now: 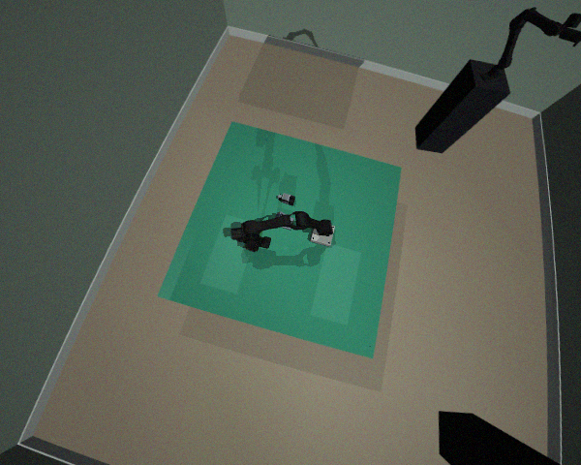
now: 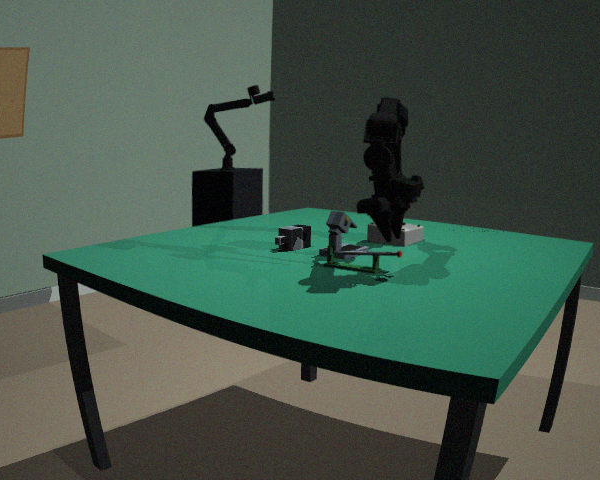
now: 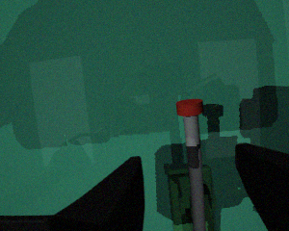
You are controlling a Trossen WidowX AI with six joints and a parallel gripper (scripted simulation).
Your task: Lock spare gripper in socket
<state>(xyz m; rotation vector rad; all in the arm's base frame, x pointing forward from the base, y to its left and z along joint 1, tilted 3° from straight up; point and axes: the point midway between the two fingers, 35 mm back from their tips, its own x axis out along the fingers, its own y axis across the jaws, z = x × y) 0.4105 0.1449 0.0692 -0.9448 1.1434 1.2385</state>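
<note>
The green cradle is 1 cm behind my gripper tip, 10 cm to the right of it and 5 cm below it. Also, from my gripper tip: mount (14 cm behind, 19 cm to the right, 2 cm below); spare gripper (14 cm behind, 34 cm to the right, 5 cm below).
</note>
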